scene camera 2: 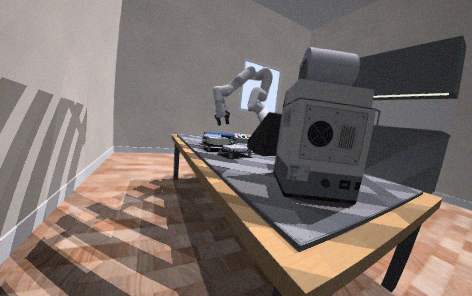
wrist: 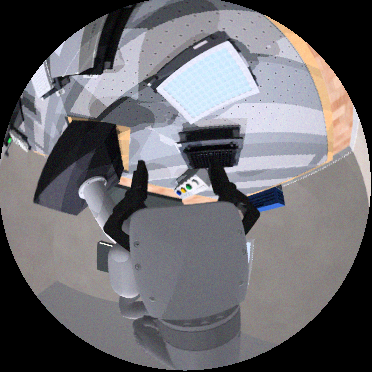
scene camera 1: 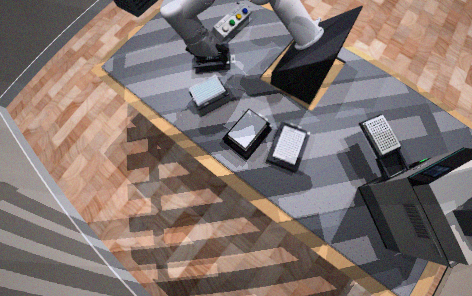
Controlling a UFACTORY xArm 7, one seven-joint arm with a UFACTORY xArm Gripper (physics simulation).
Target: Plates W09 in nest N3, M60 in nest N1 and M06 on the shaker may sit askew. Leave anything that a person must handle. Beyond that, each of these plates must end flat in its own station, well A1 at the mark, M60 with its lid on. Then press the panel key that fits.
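My gripper [scene camera 1: 209,56] [scene camera 2: 222,118] [wrist: 178,164] is open and empty, raised above the table near a black plate [wrist: 212,157] in a dark holder [wrist: 210,133]. A pale blue plate [scene camera 1: 207,91] [wrist: 210,82] sits on the neighbouring station. A plate with a glossy, clear top [scene camera 1: 248,130] [wrist: 75,44] is on a black station. A white plate [scene camera 1: 290,143] [wrist: 41,81] is on a dark station beside it. Another white plate [scene camera 1: 381,134] [wrist: 20,141] is at the large instrument. Plate labels, A1 marks and slight tilts cannot be read.
The key panel [scene camera 1: 232,22] [wrist: 191,186] has white, green, yellow and blue keys. A black slanted block [scene camera 1: 315,55] [wrist: 80,167] stands by the arm base. The large grey instrument [scene camera 1: 415,210] [scene camera 2: 325,145] stands at the table's other end. A blue rack [wrist: 270,199] lies beyond the gripper.
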